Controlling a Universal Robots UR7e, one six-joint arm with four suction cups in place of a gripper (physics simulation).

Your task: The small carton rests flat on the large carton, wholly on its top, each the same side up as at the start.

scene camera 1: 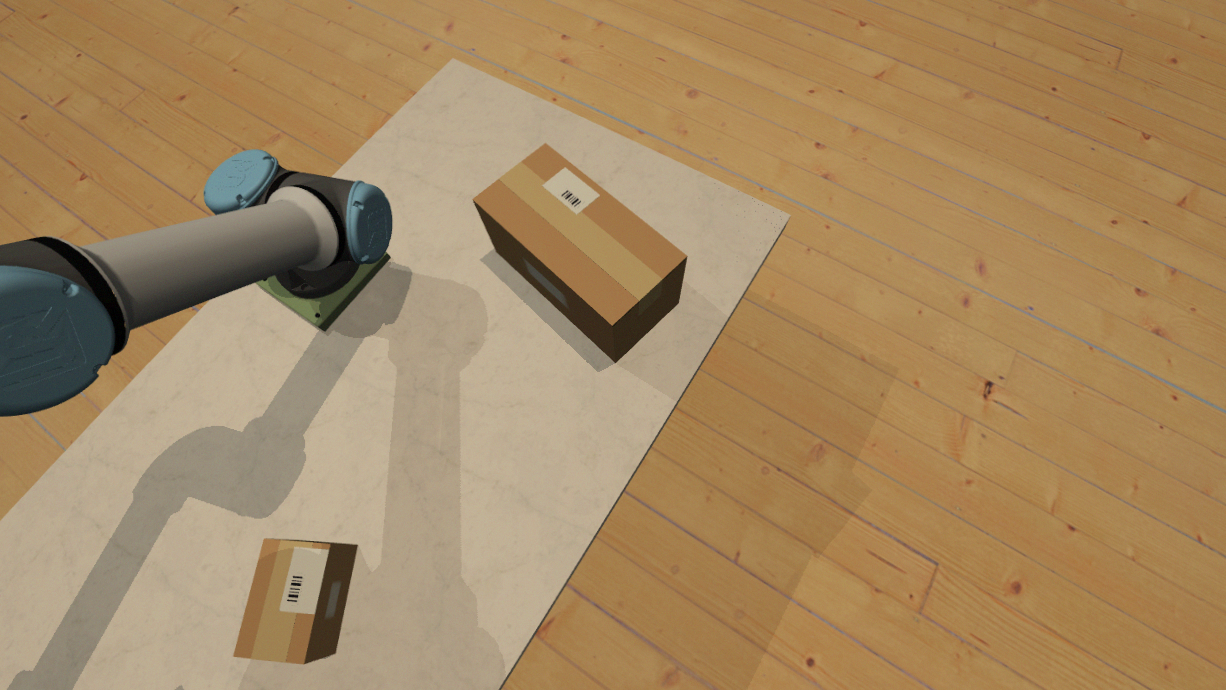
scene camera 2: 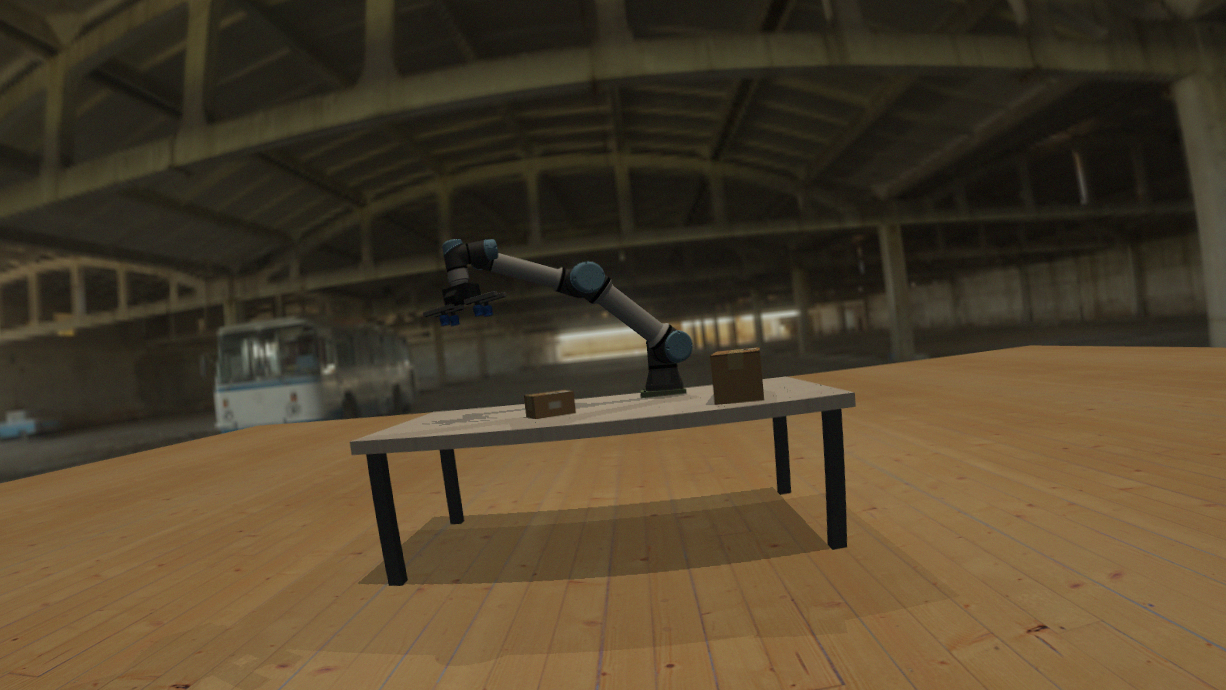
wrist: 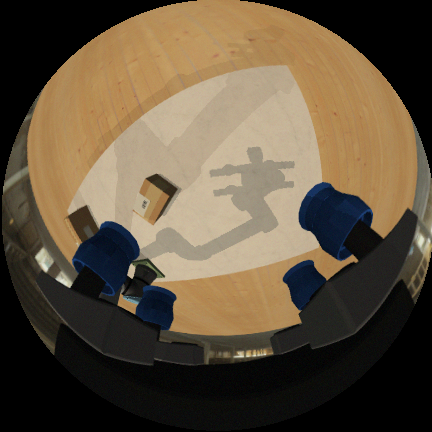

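Where they show: end effector, tool point: [scene camera 2: 467, 320] [wrist: 223, 267]; arm's base, origin of the base link: [scene camera 2: 664, 389] [wrist: 146, 270].
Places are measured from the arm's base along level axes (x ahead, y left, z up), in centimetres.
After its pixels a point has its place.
Observation:
The small carton [scene camera 1: 287, 600] @(x 46.1, y -32.0, z 6.1 cm) [scene camera 2: 549, 403] @(x 50.3, y -30.6, z 2.9 cm) [wrist: 156, 199] @(x 46.2, y -36.2, z 6.0 cm) lies flat on the light table, its white barcode label facing up. The large carton [scene camera 1: 579, 231] @(x 37.6, y 31.2, z 13.7 cm) [scene camera 2: 736, 375] @(x 52.0, y 31.2, z 6.8 cm) [wrist: 82, 225] @(x 42.7, y 23.7, z 7.4 cm) stands apart from it near the other end of the table, with tape and a barcode label on its top. In the wrist view one blue cup partly hides the large carton. My gripper [scene camera 2: 465, 315] @(x 48.6, y -58.9, z 34.0 cm) [wrist: 225, 267] @(x 48.6, y -58.9, z 34.0 cm), with four blue suction cups, is open and holds nothing. It hangs high above the table level, away from both cartons. It does not show in scene camera 1.
The table [scene camera 1: 549, 411] @(x 50.0, y 10.4, z -1.7 cm) [scene camera 2: 617, 420] @(x 69.7, y -3.2, z -1.7 cm) [wrist: 280, 115] @(x 65.8, y -79.1, z -1.6 cm) has dark legs and stands on a wooden floor [scene camera 1: 986, 428]. The arm's green base plate [scene camera 1: 321, 312] @(x 9.1, y -5.6, z 0.6 cm) [scene camera 2: 663, 393] @(x 9.2, y 0.9, z -0.8 cm) sits between the cartons lengthwise, near one long edge. The arm reaches out from there. Shadows of the arm cross the table.

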